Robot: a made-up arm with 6 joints.
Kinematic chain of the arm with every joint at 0, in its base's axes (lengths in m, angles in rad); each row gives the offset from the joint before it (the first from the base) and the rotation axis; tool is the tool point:
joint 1: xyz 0 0 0.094 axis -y
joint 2: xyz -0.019 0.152 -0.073 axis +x
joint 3: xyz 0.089 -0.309 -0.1 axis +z
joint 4: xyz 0 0.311 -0.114 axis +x
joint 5: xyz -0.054 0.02 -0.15 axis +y
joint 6: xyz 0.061 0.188 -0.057 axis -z
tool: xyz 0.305 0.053 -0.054
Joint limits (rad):
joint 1: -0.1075..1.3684
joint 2: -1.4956..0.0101
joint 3: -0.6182..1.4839
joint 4: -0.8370..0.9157
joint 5: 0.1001..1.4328
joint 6: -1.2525..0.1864
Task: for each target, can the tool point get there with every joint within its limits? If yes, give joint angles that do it. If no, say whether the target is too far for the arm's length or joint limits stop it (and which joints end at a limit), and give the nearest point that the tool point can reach.
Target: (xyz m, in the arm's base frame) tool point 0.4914 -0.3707 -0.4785
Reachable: yes | joints 1.2469 -0.6835 1.0108 -0.6310 0.6922 -1.1373
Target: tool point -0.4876 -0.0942 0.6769
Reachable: no: joint limits stop it (at a limit: joint 1, joint 3, joint 4, joint 5, joint 6) | nearest point -0.7435 0.0055 0.4601 | short by 0.350 m
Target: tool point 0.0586 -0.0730 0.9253
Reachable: no: joint limits stop it (at a limit: joint 1, joint 2, joint 3, joint 4, joint 5, joint 6) | nearest point 0.2910 -0.0765 0.7552 | short by 0.288 m
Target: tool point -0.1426 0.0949 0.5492
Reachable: no: joint limits stop it (at a limit: joint 1, joint 2, joint 3, joint 4, joint 5, joint 6) | nearest point 0.2910 -0.0765 0.7552 | short by 0.510 m
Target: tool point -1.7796 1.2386 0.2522
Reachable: no: too far | nearest point -0.6926 0.4037 -0.0442 | short by 1.402 m
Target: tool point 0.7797 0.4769 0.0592
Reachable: yes | joints 0.7158 -0.1472 -0.4458 0.4438 0.5643 -0.4816
